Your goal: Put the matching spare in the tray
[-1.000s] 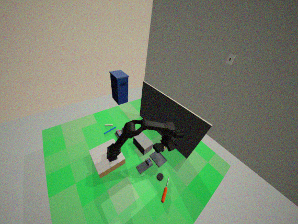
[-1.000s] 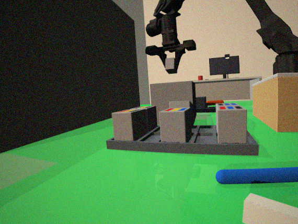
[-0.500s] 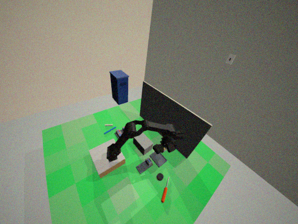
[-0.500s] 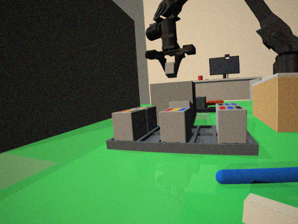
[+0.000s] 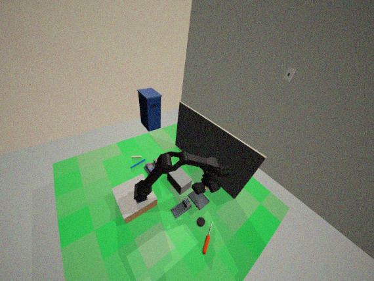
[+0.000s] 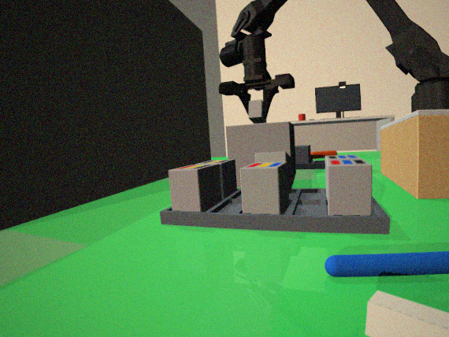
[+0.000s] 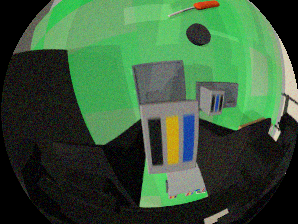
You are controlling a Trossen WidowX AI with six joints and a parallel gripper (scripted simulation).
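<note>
Now: the flat grey tray 1 cm behind my gripper tip and 12 cm below it. From my gripper tip the other things lie so: grey spare 3 cm above; grey mounted unit 9 cm behind, 18 cm to the left, 7 cm below; black disc 8 cm behind, 14 cm to the right, 12 cm below.
</note>
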